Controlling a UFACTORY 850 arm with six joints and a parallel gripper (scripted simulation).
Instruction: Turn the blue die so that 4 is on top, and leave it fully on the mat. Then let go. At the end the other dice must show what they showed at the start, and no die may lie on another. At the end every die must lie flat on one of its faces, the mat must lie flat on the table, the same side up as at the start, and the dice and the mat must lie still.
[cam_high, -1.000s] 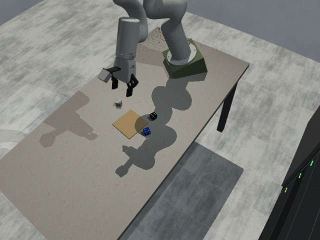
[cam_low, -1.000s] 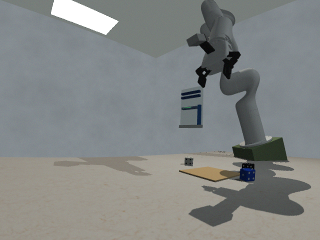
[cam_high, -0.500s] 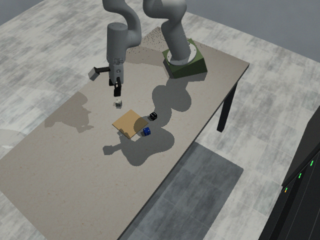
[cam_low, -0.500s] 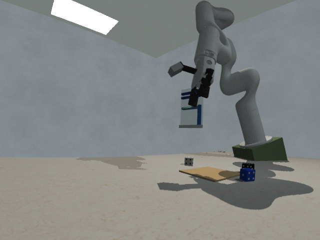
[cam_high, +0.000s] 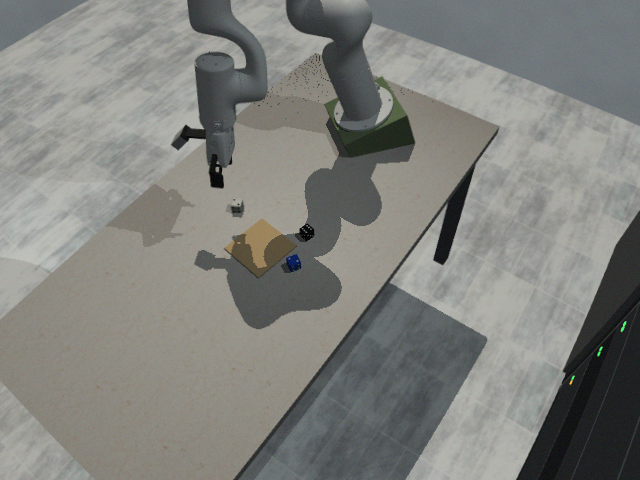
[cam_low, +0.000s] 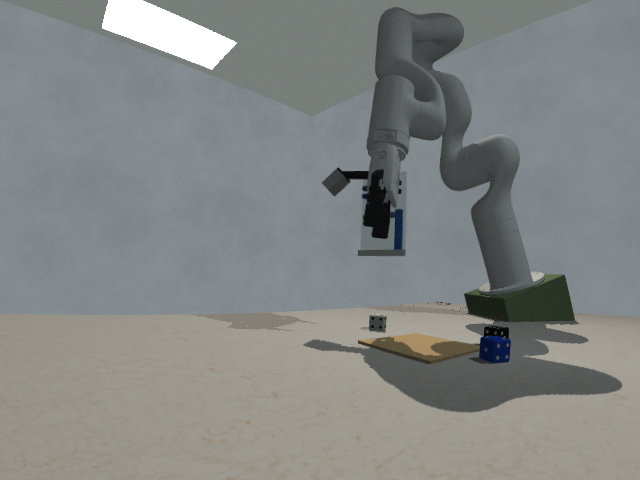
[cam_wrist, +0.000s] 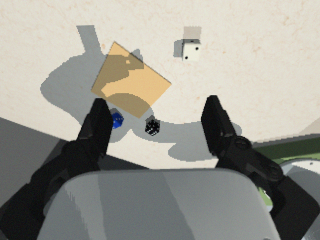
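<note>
Now: the white die 180 mm below my hand, 40 mm behind it and 20 mm to the right of it. Also, from my hand: black die: 190 mm to the left, 180 mm below, 100 mm behind; blue die: 240 mm to the left, 180 mm below, 10 mm behind; tan mat: 190 mm below, 130 mm to the left, 10 mm ahead.
</note>
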